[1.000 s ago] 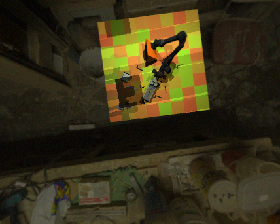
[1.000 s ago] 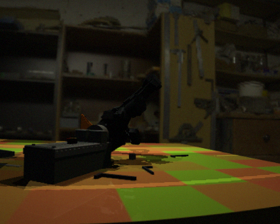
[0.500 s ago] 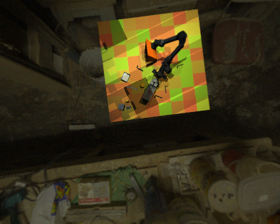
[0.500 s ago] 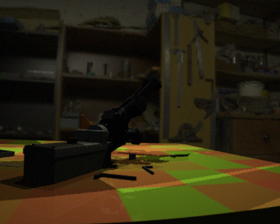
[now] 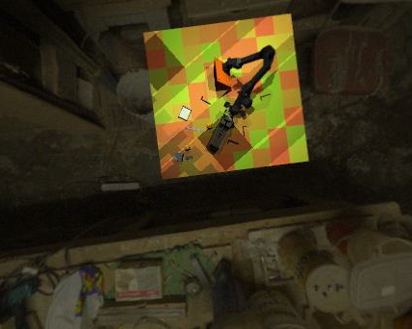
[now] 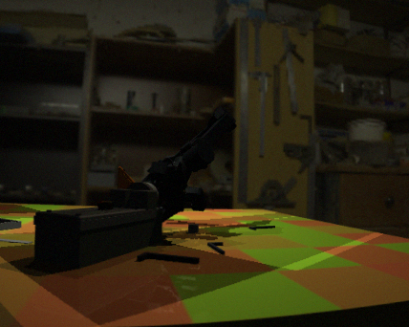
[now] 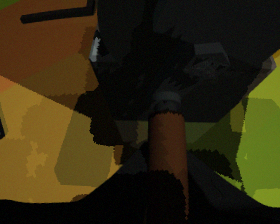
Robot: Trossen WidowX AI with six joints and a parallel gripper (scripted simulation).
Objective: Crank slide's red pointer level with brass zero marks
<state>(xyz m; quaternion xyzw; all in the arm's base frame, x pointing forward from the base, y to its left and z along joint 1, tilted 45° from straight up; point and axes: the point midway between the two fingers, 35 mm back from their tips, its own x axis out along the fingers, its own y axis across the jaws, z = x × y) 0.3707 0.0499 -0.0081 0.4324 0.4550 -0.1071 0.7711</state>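
Now: the brown crank handle 10 mm behind my gripper tip, 10 mm to the left of it and 30 mm above it. Round my gripper tip: yellow disc: 40 mm ahead, 180 mm to the right, 20 mm below; then red pointer: 150 mm ahead, 110 mm to the right, 50 mm above; then small cube: 90 mm behind, 110 mm to the left, 20 mm below.
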